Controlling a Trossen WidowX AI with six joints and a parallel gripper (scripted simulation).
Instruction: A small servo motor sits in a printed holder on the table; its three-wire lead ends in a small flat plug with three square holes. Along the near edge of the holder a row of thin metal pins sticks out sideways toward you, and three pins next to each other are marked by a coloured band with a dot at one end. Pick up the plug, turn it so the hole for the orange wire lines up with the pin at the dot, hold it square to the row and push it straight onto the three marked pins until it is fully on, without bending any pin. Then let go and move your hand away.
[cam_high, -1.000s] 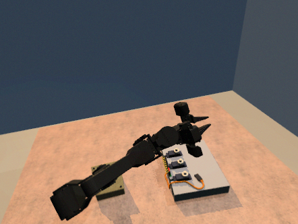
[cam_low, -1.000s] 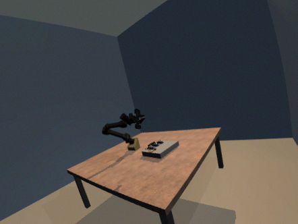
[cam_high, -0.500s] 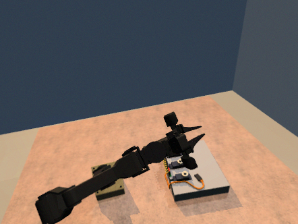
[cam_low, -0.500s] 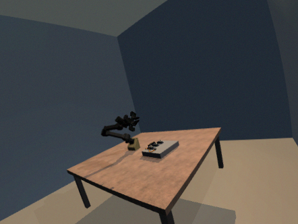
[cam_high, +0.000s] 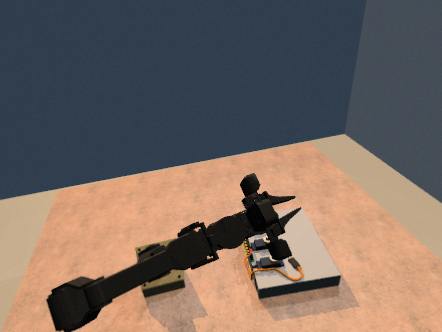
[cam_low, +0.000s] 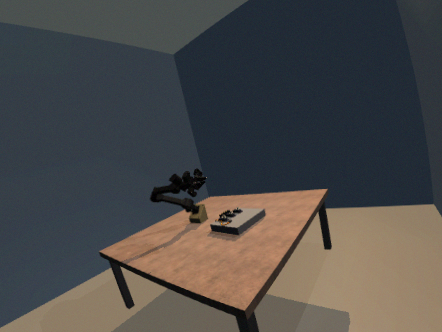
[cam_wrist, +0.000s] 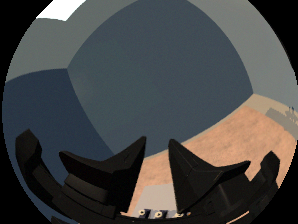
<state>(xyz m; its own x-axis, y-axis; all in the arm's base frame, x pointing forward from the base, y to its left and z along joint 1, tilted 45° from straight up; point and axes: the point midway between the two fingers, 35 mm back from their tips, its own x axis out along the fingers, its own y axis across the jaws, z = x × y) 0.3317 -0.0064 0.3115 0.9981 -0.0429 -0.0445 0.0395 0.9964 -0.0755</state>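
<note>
My gripper tip is now 50 mm past the red marked band, 150 mm to the right of it and 280 mm above it. Round my gripper tip: holder 110 mm ahead, 140 mm to the left, 330 mm below.
</note>
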